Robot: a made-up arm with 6 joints. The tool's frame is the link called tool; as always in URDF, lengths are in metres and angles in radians. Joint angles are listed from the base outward.
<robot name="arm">
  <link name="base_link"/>
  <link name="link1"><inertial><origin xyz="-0.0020 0.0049 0.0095"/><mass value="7.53"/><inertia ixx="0.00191" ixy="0" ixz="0" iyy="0.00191" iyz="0" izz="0.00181"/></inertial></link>
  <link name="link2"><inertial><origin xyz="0.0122 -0.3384 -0.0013"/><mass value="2.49"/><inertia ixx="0.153" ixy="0" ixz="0" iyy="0.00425" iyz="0" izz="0.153"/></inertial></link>
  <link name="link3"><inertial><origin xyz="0.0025 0.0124 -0.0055"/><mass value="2.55"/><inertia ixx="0.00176" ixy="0" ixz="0" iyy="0.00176" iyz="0" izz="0.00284"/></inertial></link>
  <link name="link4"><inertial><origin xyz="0.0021 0.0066 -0.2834"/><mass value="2.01"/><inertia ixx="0.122" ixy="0" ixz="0" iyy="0.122" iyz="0" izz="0.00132"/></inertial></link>
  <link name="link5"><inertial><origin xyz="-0.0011 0.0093 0.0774"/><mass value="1.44"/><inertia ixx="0.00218" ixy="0" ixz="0" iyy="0.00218" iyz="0" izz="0.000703"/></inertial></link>
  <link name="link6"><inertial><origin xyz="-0.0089 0.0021 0.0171"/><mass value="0.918"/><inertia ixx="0.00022" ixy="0" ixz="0" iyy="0.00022" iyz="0" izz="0.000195"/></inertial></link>
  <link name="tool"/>
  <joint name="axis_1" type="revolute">
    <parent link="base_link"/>
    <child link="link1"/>
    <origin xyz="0 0 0.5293"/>
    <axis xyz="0 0 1"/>
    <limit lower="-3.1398" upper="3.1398"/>
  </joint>
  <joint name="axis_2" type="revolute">
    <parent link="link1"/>
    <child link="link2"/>
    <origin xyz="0 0 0" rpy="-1.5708 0 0"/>
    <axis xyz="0 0 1"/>
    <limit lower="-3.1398" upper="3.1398"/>
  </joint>
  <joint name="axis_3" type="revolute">
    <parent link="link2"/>
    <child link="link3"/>
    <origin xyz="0 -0.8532 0" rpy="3.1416 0 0"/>
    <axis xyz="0 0 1"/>
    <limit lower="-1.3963" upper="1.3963"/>
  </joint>
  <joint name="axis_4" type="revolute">
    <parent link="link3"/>
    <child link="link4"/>
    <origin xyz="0 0 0" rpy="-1.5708 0 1.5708"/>
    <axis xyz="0 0 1"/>
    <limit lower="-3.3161" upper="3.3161"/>
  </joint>
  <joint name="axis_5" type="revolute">
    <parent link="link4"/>
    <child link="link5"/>
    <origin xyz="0 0 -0.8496" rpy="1.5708 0 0"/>
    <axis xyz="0 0 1"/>
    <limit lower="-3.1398" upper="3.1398"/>
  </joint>
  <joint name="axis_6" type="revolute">
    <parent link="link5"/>
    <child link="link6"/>
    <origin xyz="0 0 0.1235" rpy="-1.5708 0 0"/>
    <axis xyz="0 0 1"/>
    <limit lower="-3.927" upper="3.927"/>
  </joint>
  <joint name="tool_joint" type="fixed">
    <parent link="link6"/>
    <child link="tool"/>
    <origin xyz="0 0 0" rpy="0 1.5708 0"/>
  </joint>
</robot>
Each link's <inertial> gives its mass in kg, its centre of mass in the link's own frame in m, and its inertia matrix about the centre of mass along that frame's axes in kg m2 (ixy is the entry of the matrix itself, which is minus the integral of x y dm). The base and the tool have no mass. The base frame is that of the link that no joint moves.
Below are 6 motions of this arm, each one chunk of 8 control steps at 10 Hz.
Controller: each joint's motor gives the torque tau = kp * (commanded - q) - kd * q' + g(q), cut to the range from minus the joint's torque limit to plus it. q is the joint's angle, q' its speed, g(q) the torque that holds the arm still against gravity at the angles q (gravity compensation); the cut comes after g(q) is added. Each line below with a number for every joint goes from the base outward.
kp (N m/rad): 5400 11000 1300 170 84 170
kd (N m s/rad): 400 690 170 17 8.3 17
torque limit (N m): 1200 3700 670 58 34 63
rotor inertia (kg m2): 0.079 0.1 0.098 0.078 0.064 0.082
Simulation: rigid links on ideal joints. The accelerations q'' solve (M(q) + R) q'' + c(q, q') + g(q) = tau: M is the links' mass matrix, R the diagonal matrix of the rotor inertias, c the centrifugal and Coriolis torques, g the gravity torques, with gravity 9.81 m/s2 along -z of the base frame. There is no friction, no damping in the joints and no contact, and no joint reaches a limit. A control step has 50 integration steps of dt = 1/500 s. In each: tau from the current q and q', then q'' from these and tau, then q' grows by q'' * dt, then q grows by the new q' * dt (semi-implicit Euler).
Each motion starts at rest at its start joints. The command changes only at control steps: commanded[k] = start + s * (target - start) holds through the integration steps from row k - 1 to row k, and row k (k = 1, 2, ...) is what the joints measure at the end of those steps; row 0 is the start. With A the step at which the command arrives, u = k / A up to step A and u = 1 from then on. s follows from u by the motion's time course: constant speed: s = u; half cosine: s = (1 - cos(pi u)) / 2; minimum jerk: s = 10 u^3 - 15 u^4 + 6 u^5; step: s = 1 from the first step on.
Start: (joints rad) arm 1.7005 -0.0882 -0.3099 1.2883 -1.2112 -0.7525
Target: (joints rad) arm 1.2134 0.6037 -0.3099 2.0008 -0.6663 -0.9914
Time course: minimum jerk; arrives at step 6
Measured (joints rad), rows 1 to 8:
1: 1.6876 -0.0681 -0.3098 1.3043 -1.1989 -0.7579
2: 1.6208 0.0344 -0.3091 1.3892 -1.1340 -0.7864
3: 1.4981 0.2180 -0.3082 1.5517 -1.0095 -0.8412
4: 1.3605 0.4164 -0.3089 1.7413 -0.8627 -0.9054
5: 1.2614 0.5512 -0.3119 1.8889 -0.7479 -0.9552
6: 1.2240 0.5952 -0.3138 1.9596 -0.6943 -0.9786
7: 1.2156 0.6025 -0.3126 1.9858 -0.6757 -0.9869
8: 1.2139 0.6035 -0.3113 1.9954 -0.6694 -0.9898

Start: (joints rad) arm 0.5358 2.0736 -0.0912 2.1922 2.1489 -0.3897
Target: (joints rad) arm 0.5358 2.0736 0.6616 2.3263 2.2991 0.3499
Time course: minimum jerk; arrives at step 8
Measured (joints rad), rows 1 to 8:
1: 0.5358 2.0736 -0.0849 2.1936 2.1505 -0.3822
2: 0.5358 2.0736 -0.0473 2.2019 2.1596 -0.3382
3: 0.5358 2.0735 0.0396 2.2194 2.1795 -0.2413
4: 0.5358 2.0733 0.1715 2.2445 2.2084 -0.0999
5: 0.5358 2.0730 0.3247 2.2721 2.2404 0.0576
6: 0.5358 2.0725 0.4663 2.2962 2.2681 0.1959
7: 0.5357 2.0723 0.5679 2.3121 2.2863 0.2872
8: 0.5357 2.0724 0.6211 2.3195 2.2942 0.3277

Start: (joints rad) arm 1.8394 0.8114 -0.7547 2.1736 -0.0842 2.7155
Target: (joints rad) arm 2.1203 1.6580 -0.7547 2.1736 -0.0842 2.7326
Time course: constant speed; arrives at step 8
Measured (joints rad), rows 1 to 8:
1: 1.8658 0.8974 -0.7540 2.1735 -0.0842 2.7168
2: 1.8991 0.9999 -0.7544 2.1744 -0.0846 2.7187
3: 1.9339 1.1052 -0.7546 2.1749 -0.0848 2.7208
4: 1.9690 1.2109 -0.7548 2.1751 -0.0849 2.7229
5: 2.0041 1.3167 -0.7549 2.1751 -0.0849 2.7250
6: 2.0393 1.4225 -0.7549 2.1751 -0.0849 2.7272
7: 2.0744 1.5284 -0.7549 2.1750 -0.0849 2.7293
8: 2.1095 1.6342 -0.7549 2.1749 -0.0849 2.7314

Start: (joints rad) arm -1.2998 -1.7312 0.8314 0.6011 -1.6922 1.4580
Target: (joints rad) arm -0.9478 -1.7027 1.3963 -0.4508 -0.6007 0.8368
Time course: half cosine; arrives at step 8
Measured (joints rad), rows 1 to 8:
1: -1.2899 -1.7303 0.8426 0.5758 -1.6657 1.4430
2: -1.2583 -1.7276 0.8805 0.4938 -1.5801 1.3946
3: -1.2061 -1.7235 0.9476 0.3550 -1.4352 1.3128
4: -1.1413 -1.7185 1.0372 0.1764 -1.2487 1.2072
5: -1.0738 -1.7133 1.1370 -0.0163 -1.0475 1.0931
6: -1.0138 -1.7086 1.2326 -0.1944 -0.8616 0.9874
7: -0.9707 -1.7053 1.3100 -0.3312 -0.7193 0.9061
8: -0.9509 -1.7038 1.3576 -0.4062 -0.6420 0.8616

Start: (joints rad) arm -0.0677 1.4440 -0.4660 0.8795 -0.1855 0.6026
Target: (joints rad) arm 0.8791 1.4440 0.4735 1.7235 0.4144 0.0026
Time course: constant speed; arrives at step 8
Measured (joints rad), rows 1 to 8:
1: 0.0217 1.4440 -0.4041 0.9457 -0.1372 0.5549
2: 0.1344 1.4437 -0.3096 1.0403 -0.0720 0.4896
3: 0.2520 1.4434 -0.2017 1.1429 -0.0005 0.4181
4: 0.3705 1.4433 -0.0883 1.2477 0.0733 0.3443
5: 0.4893 1.4432 0.0275 1.3530 0.1480 0.2698
6: 0.6081 1.4431 0.1443 1.4585 0.2229 0.1949
7: 0.7269 1.4430 0.2614 1.5639 0.2981 0.1200
8: 0.8458 1.4429 0.3787 1.6693 0.3732 0.0450

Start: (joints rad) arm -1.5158 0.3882 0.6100 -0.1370 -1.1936 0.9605
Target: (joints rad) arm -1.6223 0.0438 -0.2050 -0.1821 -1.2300 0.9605
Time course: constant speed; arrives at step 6
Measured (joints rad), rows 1 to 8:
1: -1.5293 0.3410 0.5384 -0.1404 -1.1976 0.9605
2: -1.5462 0.2852 0.4330 -0.1461 -1.2028 0.9605
3: -1.5637 0.2283 0.3103 -0.1539 -1.2084 0.9605
4: -1.5813 0.1712 0.1799 -0.1621 -1.2142 0.9605
5: -1.5990 0.1140 0.0462 -0.1703 -1.2201 0.9605
6: -1.6167 0.0567 -0.0890 -0.1783 -1.2261 0.9605
7: -1.6210 0.0463 -0.1535 -0.1831 -1.2281 0.9605
8: -1.6220 0.0445 -0.1826 -0.1840 -1.2291 0.9605

